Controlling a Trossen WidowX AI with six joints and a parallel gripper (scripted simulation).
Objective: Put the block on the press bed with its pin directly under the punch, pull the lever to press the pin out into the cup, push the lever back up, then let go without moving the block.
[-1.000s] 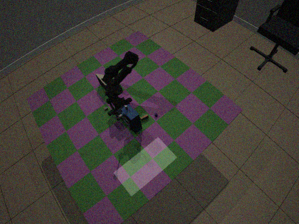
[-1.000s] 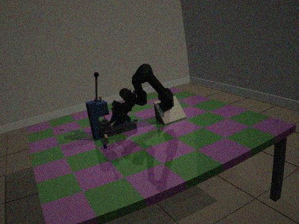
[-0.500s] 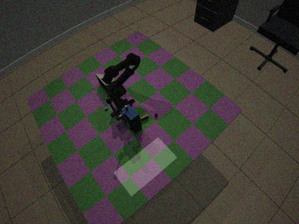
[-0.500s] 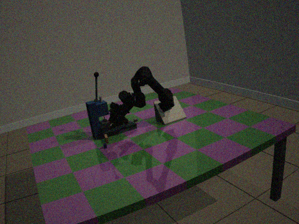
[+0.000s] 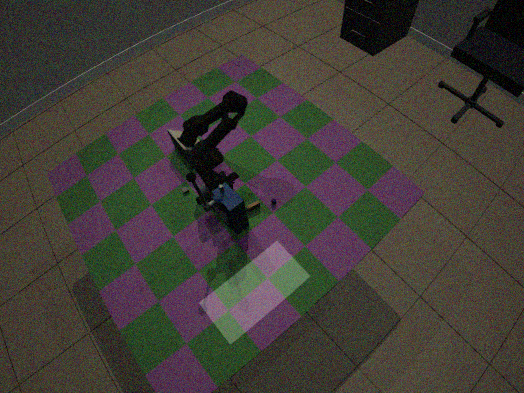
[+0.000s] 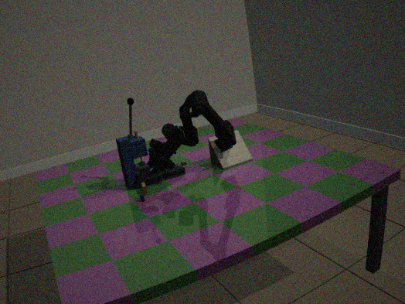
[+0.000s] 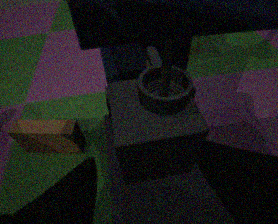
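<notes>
Right now my gripper tip is 22 cm below the thin lever and 8 cm to the left of it. Round my gripper tip: small purple piece: 15 cm to the left, 10 cm ahead, 4 cm below; small tan piece: 7 cm to the left, 6 cm ahead, 3 cm below.
</notes>
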